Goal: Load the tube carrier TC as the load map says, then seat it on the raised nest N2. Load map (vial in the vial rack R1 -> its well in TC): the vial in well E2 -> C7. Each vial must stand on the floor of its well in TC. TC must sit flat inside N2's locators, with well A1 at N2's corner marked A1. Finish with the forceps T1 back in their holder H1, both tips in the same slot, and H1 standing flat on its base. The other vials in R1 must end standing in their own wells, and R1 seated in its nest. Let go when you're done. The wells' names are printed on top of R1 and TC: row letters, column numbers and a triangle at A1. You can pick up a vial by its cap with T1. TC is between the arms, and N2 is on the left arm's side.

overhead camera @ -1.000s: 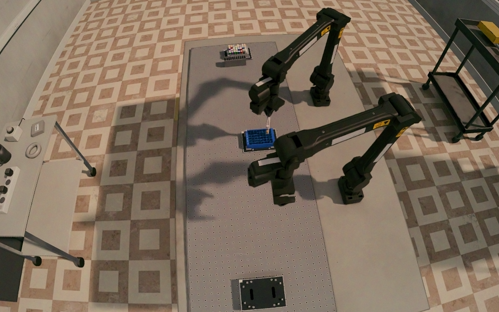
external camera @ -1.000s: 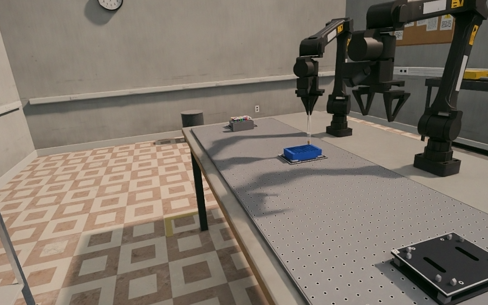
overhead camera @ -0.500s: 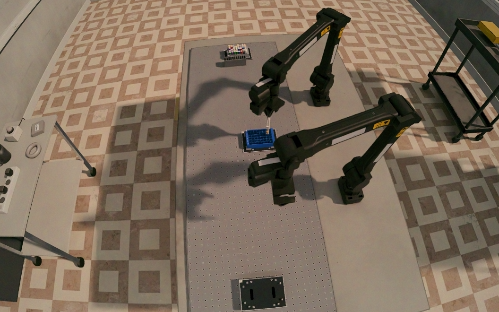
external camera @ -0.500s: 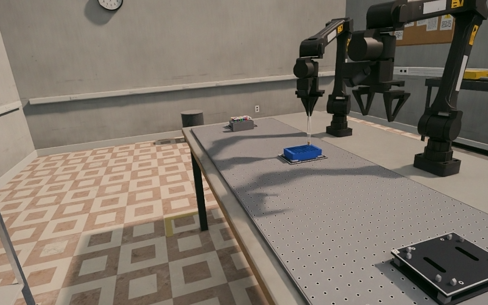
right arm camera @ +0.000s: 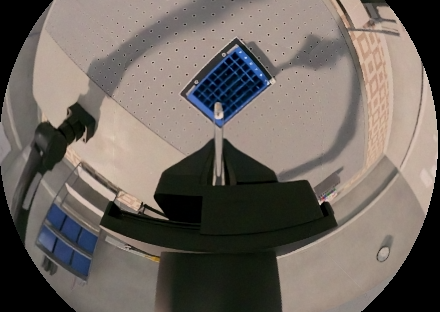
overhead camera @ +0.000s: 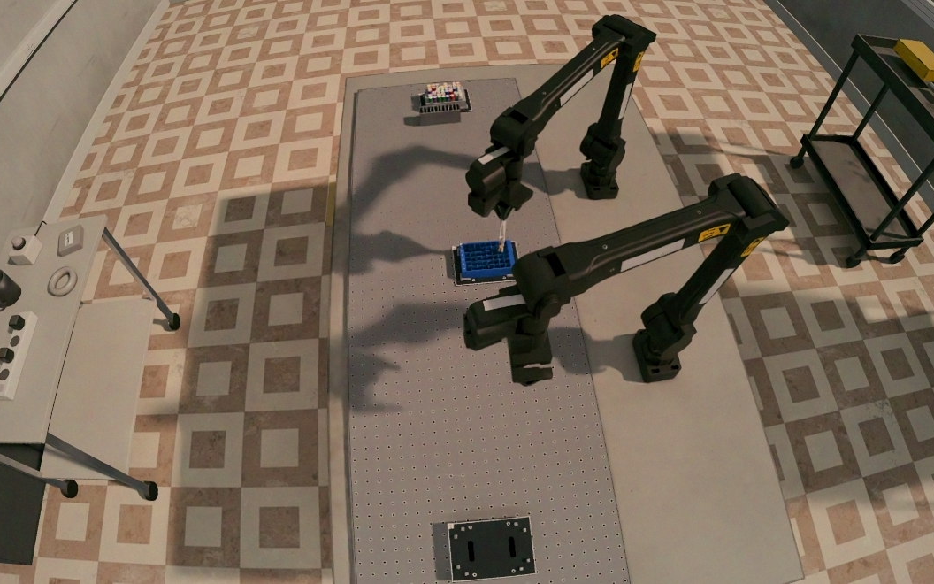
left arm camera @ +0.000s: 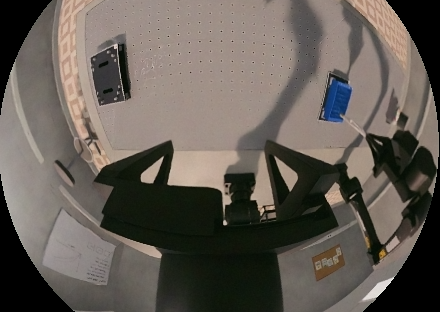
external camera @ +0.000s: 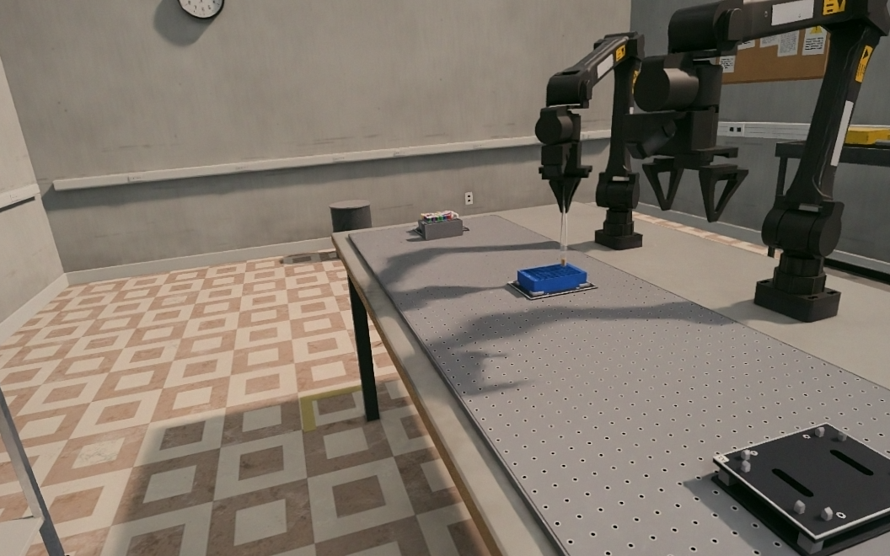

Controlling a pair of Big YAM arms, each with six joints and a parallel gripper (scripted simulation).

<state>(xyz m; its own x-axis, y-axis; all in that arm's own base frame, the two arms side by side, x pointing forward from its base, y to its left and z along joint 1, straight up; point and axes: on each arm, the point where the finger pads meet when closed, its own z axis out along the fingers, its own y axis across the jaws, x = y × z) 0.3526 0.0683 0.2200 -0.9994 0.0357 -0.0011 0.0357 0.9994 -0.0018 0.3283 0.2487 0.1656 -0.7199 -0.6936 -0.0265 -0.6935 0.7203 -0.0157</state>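
Now: right hand 30 mm above the forceps T1. From my right hand the other things lie so: nest N2 (700 mm to the left, 150 mm below, 110 mm ahead).
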